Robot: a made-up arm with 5 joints.
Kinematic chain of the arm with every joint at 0, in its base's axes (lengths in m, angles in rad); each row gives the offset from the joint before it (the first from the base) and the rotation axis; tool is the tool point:
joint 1: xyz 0 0 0.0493 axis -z
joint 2: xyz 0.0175 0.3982 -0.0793 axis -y
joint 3: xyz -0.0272 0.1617 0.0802 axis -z
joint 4: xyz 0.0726 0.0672 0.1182 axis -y
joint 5: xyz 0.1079 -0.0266 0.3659 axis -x
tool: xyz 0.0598 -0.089 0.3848
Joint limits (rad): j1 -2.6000..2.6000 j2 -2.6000..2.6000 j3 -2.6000..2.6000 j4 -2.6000..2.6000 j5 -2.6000..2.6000
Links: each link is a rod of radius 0.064 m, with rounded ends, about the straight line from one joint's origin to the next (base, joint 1, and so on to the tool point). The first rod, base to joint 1, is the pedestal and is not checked.
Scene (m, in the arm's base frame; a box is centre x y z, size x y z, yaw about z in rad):
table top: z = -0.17
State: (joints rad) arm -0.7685 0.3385 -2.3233 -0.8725 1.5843
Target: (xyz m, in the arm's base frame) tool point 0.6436 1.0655 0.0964
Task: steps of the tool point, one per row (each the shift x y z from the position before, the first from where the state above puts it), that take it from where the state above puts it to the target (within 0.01 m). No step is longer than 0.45 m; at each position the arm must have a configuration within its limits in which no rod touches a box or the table.
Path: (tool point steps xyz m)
1: -0.0071 0.3742 -0.0023
2: 0.1384 0.3664 0.0010
3: 0.2751 0.3009 0.0034
4: 0.3796 0.1841 0.0052
5: 0.4327 0.0320 0.0060
6: 0.4237 -0.1326 0.0060

